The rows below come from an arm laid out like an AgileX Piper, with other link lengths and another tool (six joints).
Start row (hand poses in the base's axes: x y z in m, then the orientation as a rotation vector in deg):
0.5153 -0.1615 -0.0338 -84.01 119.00 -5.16
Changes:
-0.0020 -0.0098 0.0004 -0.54 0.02 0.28
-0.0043 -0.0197 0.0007 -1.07 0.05 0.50
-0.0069 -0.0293 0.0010 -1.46 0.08 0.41
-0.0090 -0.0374 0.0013 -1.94 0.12 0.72
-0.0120 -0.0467 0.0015 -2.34 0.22 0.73
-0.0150 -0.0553 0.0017 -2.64 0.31 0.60
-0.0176 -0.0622 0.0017 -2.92 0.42 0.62
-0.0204 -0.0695 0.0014 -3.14 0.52 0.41
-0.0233 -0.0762 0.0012 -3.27 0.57 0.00
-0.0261 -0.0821 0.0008 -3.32 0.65 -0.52
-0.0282 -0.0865 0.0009 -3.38 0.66 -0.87
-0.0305 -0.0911 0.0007 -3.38 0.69 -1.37
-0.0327 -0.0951 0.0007 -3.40 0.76 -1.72
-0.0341 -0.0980 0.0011 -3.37 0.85 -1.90
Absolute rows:
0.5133 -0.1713 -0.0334 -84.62 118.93 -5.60
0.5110 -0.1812 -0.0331 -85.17 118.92 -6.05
0.5084 -0.1908 -0.0328 -85.32 119.10 -6.48
0.5063 -0.1989 -0.0325 -85.94 119.01 -6.84
0.5033 -0.2082 -0.0323 -86.22 119.17 -7.19
0.5003 -0.2168 -0.0321 -86.29 119.41 -7.49
0.4977 -0.2237 -0.0321 -86.52 119.54 -7.70
0.4949 -0.2310 -0.0324 -86.46 119.83 -7.95
0.4920 -0.2377 -0.0326 -86.13 120.21 -8.22
0.4892 -0.2436 -0.0330 -85.65 120.68 -8.42
0.4871 -0.2480 -0.0329 -85.32 120.97 -8.62
0.4848 -0.2526 -0.0331 -84.81 121.37 -8.79
0.4826 -0.2566 -0.0331 -84.48 121.69 -8.90
0.4812 -0.2595 -0.0327 -84.31 121.89 -8.88

